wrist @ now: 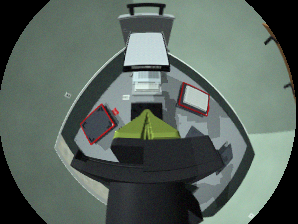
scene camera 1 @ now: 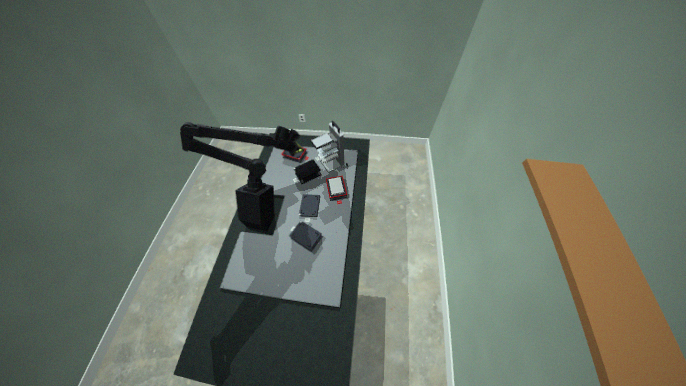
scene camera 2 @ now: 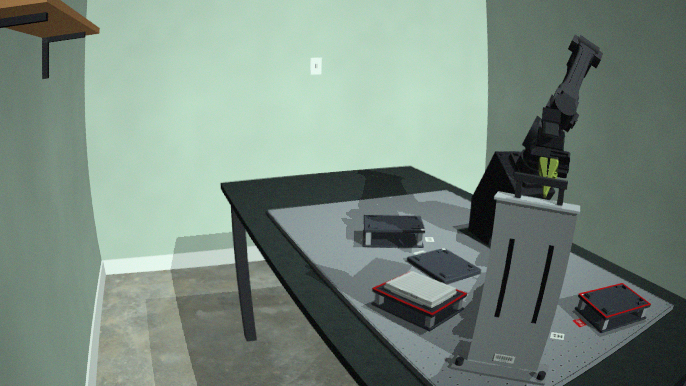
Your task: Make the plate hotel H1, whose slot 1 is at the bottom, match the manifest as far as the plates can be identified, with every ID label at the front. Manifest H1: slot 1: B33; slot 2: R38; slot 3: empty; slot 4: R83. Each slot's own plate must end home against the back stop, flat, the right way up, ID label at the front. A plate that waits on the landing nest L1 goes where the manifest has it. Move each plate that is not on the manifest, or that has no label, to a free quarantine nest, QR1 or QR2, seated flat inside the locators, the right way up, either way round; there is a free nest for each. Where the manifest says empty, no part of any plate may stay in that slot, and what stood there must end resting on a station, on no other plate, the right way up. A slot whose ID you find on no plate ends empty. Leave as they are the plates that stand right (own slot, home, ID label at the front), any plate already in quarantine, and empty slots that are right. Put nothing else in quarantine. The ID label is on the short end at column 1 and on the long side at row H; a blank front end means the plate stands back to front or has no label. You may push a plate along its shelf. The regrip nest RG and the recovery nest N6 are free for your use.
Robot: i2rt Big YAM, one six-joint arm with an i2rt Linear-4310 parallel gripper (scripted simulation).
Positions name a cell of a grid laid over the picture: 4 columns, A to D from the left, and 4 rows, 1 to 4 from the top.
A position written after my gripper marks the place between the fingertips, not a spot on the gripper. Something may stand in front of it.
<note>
In view: my gripper (scene camera 2: D3) and a plate hotel H1 (scene camera 2: D3).
My gripper shows as well in the wrist view (wrist: B3). The plate hotel H1 shows as well in the wrist view (wrist: B1).
</note>
